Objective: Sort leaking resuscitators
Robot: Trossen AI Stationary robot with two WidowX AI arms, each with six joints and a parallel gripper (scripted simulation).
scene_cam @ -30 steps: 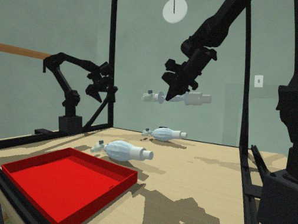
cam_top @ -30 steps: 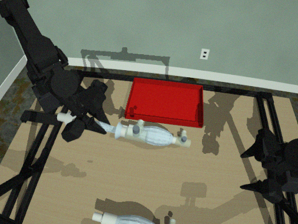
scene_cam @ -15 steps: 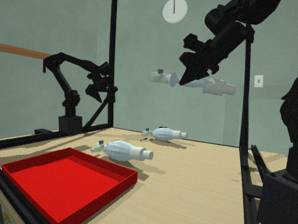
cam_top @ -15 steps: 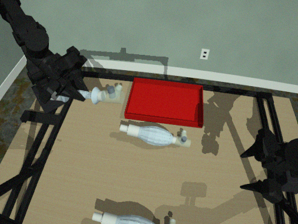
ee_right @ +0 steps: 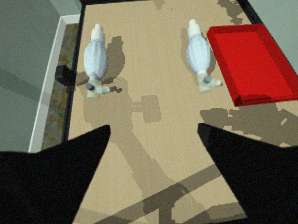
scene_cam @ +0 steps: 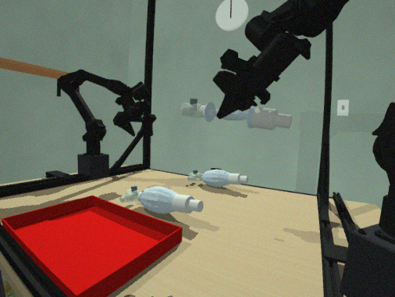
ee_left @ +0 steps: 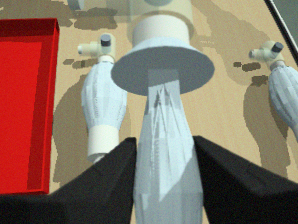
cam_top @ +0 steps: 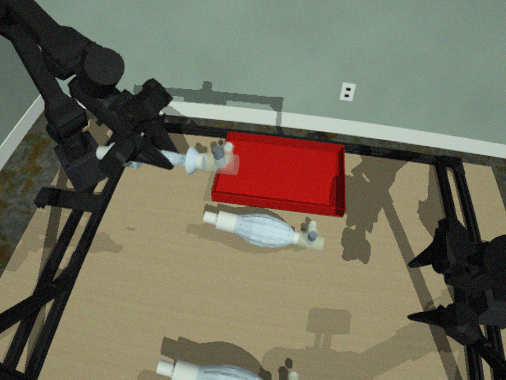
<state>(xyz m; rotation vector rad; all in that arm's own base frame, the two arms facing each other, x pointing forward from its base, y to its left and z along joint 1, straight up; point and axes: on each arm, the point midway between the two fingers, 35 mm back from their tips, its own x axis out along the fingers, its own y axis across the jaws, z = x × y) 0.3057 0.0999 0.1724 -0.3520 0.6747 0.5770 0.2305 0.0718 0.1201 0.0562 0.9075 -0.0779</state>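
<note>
Right now the red tray is 270 mm below my left hand, 260 mm ahead of it and 150 mm to the right of it.
</note>
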